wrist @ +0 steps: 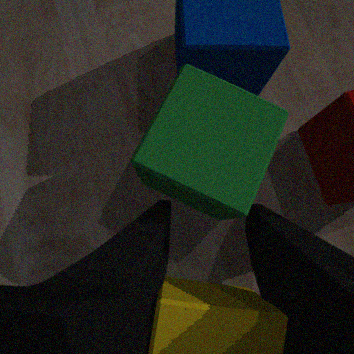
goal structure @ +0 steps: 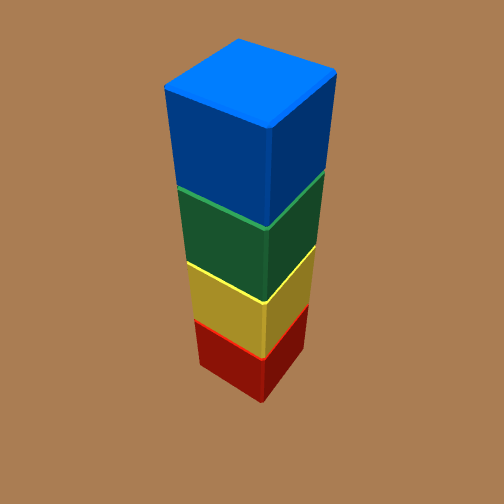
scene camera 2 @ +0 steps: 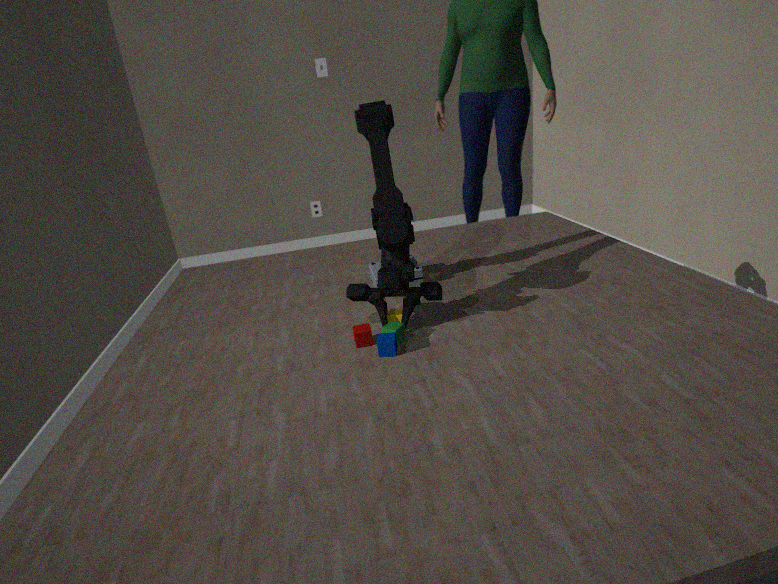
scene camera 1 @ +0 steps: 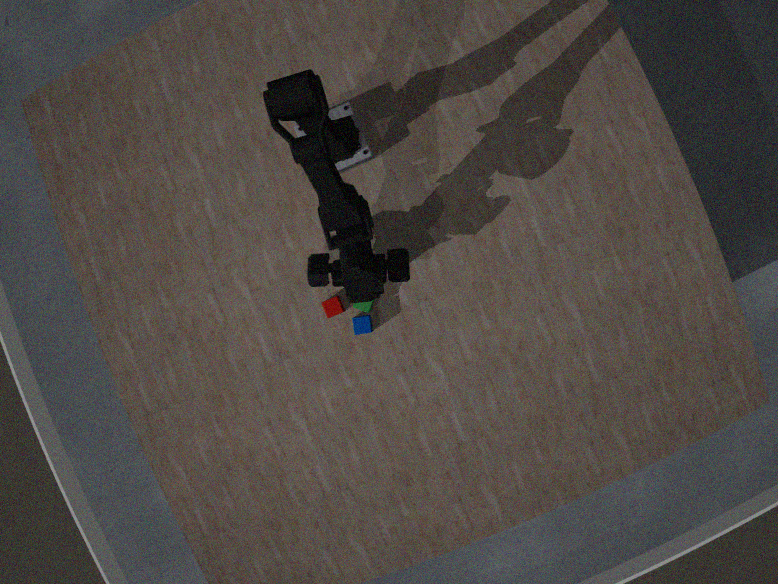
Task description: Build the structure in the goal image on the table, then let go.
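Note:
My gripper (scene camera 2: 394,322) (wrist: 208,213) points down, low over the table. Its fingers are narrowed around the yellow cube (scene camera 2: 394,314) (wrist: 220,322), which shows between them; I cannot tell if it touches the table. In scene camera 1 the wrist hides the yellow cube. The green cube (scene camera 1: 363,306) (scene camera 2: 394,328) (wrist: 212,140) is just ahead of the fingertips, turned at an angle and partly in front of the blue cube in the wrist view. The blue cube (scene camera 1: 361,325) (scene camera 2: 387,344) (wrist: 232,22) lies beyond it. The red cube (scene camera 1: 333,306) (scene camera 2: 362,335) (wrist: 330,155) stands apart to one side.
The arm's metal base plate (scene camera 1: 355,160) is bolted behind the cubes on the wood-grained table (scene camera 1: 471,408). A standing person (scene camera 2: 493,56) in a green top is behind the arm. Long arm shadows fall across the surface.

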